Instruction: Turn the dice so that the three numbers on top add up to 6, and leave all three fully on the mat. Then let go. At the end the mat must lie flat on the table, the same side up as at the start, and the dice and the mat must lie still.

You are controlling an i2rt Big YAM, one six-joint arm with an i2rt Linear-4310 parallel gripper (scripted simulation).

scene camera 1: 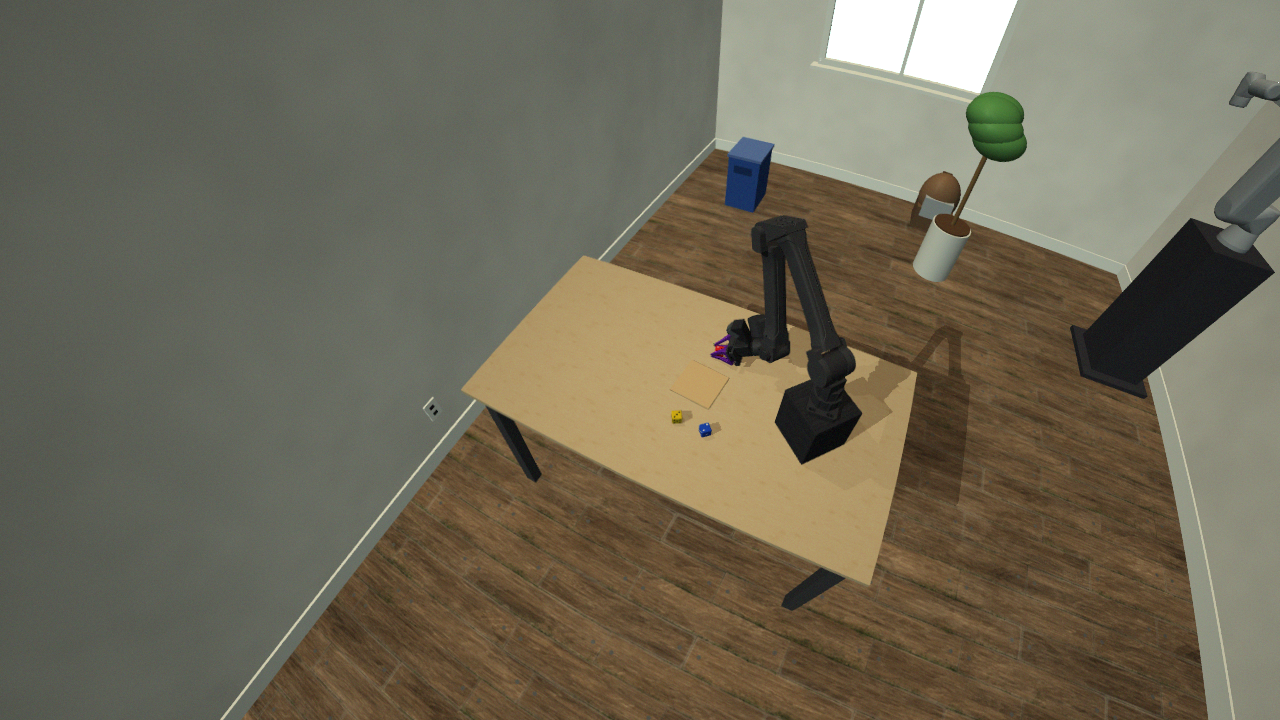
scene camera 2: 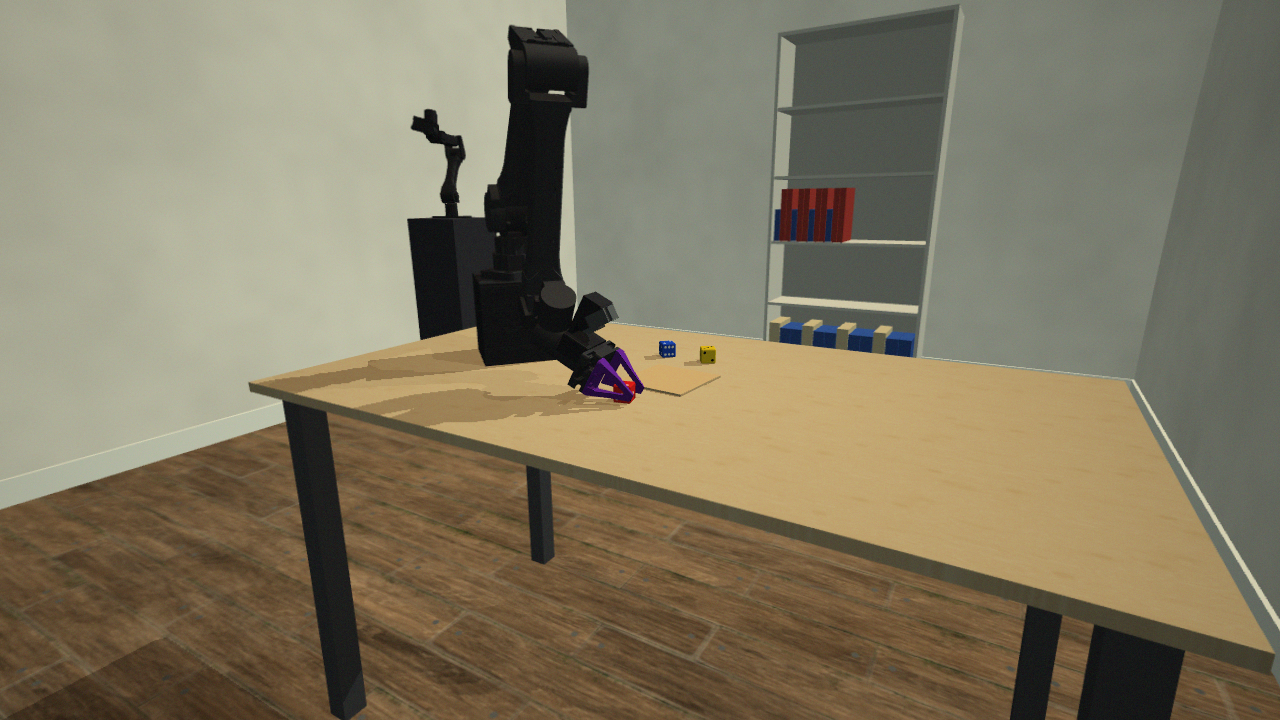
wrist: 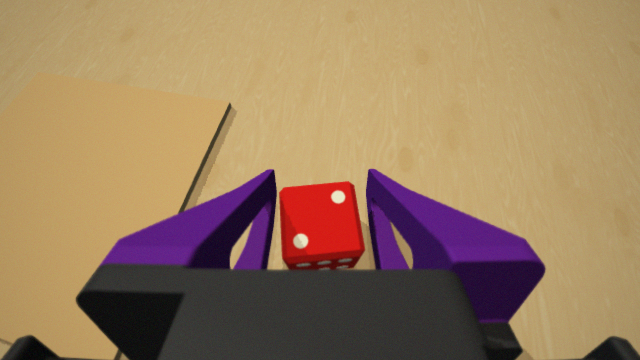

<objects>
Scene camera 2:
my gripper: 637, 394
tan mat: 675, 381
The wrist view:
my gripper: 321, 180
tan mat: 95, 161
red die: 320, 225
</objects>
